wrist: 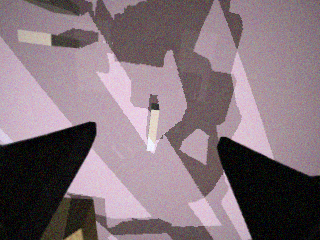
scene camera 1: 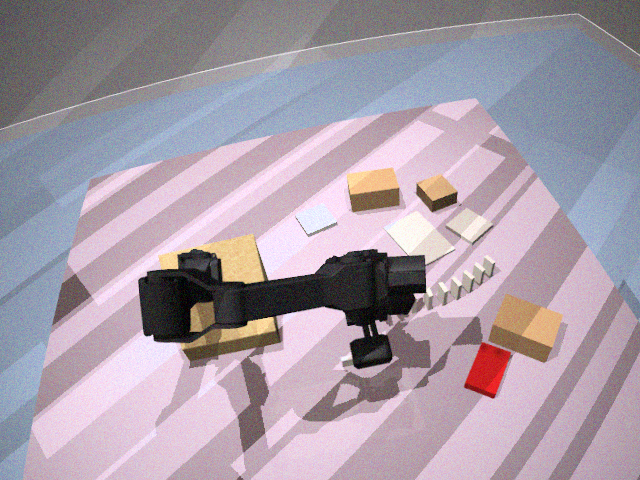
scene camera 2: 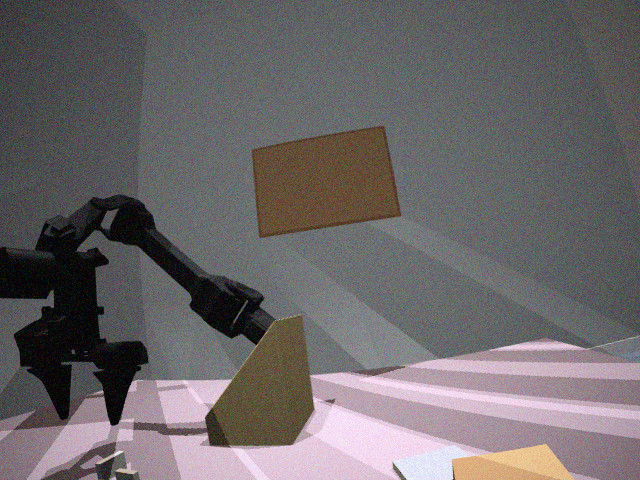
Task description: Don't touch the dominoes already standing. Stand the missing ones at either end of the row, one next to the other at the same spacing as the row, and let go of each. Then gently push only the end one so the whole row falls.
The gripper (scene camera 2: 88, 422) is open, holding nothing. Also in view: a red block (scene camera 1: 488, 369), a tan box (scene camera 1: 529, 329) and a tan box (scene camera 1: 374, 189).
The gripper shows as well in the wrist view (wrist: 159, 135) and in scene camera 1 (scene camera 1: 365, 340). The wrist view does not show the red block: it is out of frame. Scene camera 2 does not show the red block: it is out of frame.
